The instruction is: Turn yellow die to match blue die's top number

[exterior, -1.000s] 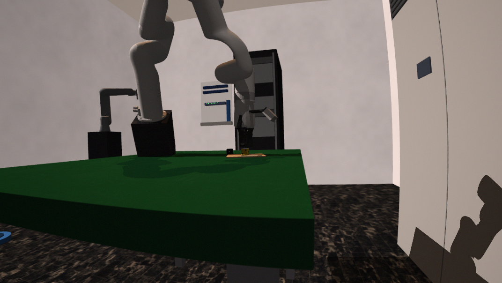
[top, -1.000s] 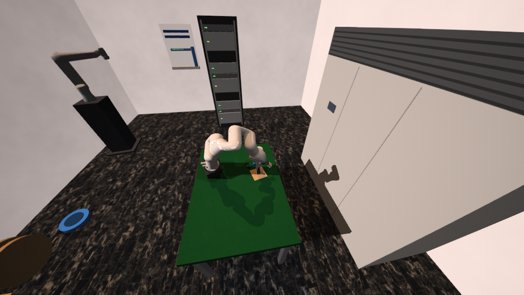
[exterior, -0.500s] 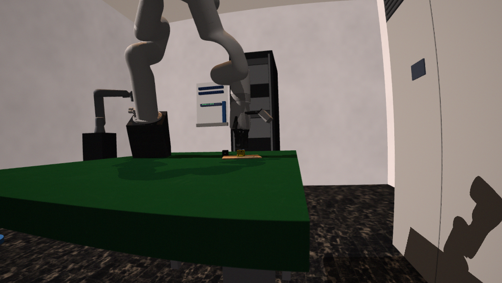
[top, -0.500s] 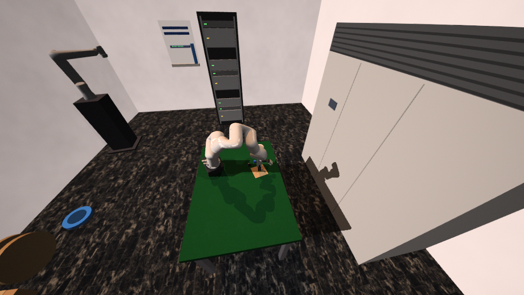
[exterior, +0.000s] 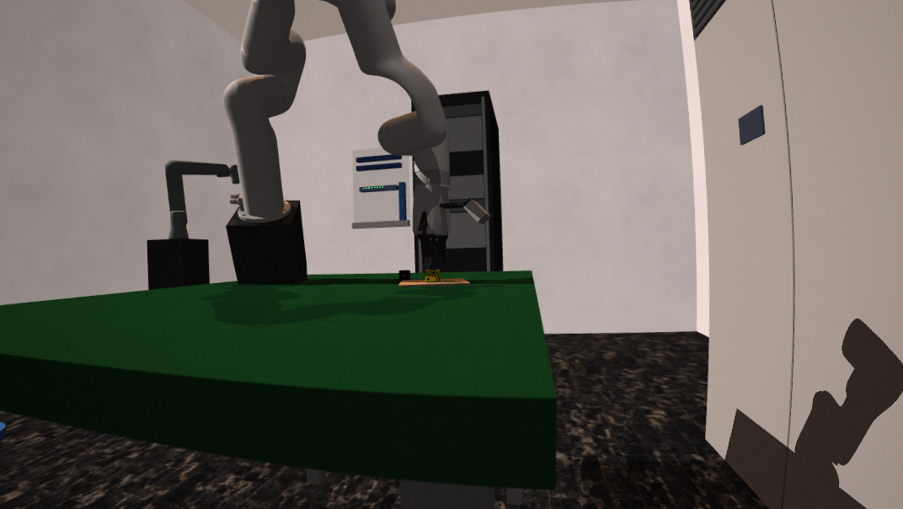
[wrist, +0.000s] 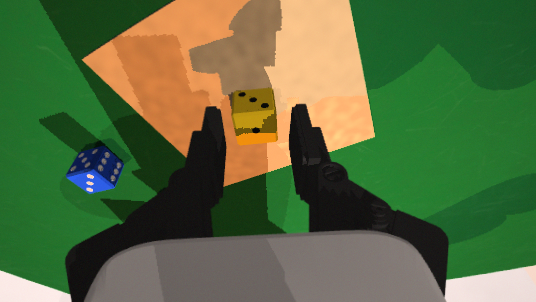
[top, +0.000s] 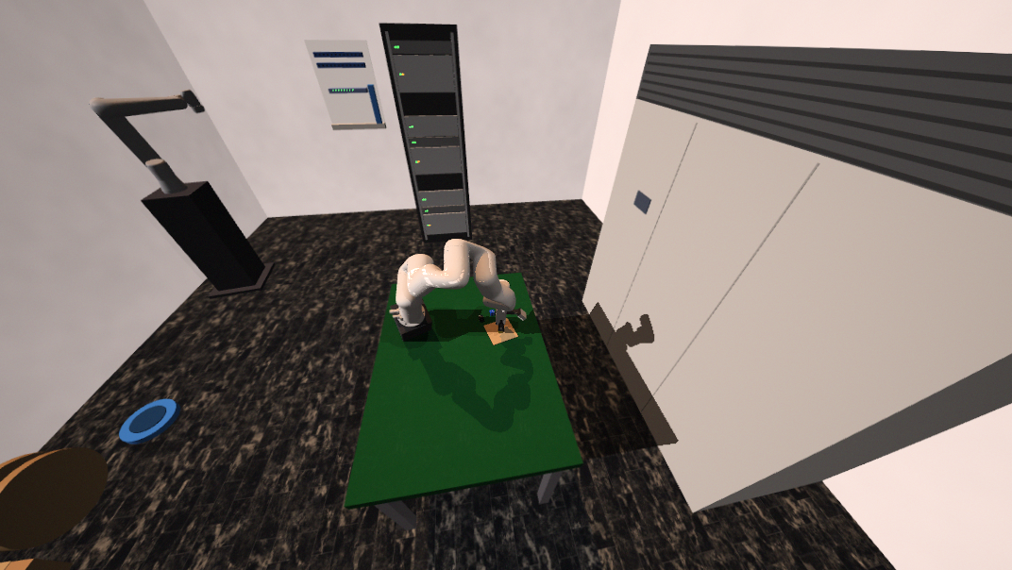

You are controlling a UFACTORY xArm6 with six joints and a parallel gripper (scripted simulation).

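Now: hand 3 cm above the yellow die. Also, from my hand: black die 11 cm to the left, 8 cm behind, 4 cm below; blue die 14 cm to the left, 4 cm below, 1 cm behind; mat 5 cm below.
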